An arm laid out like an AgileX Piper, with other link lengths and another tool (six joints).
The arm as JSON. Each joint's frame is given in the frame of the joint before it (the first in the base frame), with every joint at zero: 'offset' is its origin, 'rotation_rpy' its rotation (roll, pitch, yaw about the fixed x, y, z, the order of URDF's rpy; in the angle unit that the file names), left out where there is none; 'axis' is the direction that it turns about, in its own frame. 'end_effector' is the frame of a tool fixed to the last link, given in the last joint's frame.
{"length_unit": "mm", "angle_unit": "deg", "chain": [
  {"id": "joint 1", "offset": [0.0, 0.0, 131.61], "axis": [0.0, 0.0, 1.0]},
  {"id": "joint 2", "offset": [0.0, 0.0, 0.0], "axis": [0.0, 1.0, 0.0]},
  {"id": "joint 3", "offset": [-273.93, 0.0, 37.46], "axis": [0.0, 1.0, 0.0]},
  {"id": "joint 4", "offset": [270.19, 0.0, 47.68], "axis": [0.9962, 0.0, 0.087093]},
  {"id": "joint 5", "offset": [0.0, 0.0, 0.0], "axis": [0.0, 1.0, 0.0]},
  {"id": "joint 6", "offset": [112.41, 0.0, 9.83], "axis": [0.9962, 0.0, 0.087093]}
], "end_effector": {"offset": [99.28, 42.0, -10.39], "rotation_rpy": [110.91, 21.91, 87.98]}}
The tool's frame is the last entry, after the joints.
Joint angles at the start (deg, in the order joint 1, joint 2, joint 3, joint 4, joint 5, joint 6):
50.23 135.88 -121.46 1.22 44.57 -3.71
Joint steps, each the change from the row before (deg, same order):
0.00 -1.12 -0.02 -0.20 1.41 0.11
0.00 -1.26 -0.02 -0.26 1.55 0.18
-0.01 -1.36 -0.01 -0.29 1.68 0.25
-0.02 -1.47 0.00 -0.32 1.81 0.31
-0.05 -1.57 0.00 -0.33 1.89 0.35
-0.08 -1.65 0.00 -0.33 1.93 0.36
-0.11 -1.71 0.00 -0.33 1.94 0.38
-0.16 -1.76 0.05 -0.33 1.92 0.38
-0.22 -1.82 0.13 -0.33 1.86 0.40
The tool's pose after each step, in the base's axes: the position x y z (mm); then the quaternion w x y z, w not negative. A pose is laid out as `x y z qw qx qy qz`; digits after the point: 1 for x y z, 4 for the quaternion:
349.7 488.4 101.1 0.1272 0.1543 0.9789 0.0409
347.4 484.7 111.4 0.1272 0.1547 0.9790 0.0381
345.0 480.4 122.3 0.1269 0.1558 0.9790 0.0350
342.2 475.5 134.0 0.1265 0.1575 0.9789 0.0316
339.4 469.9 146.5 0.1261 0.1598 0.9786 0.0283
336.5 463.7 159.5 0.1260 0.1628 0.9783 0.0252
333.5 457.0 172.9 0.1259 0.1663 0.9777 0.0225
330.7 449.6 186.4 0.1260 0.1705 0.9771 0.0199
327.9 441.5 199.8 0.1262 0.1755 0.9762 0.0176

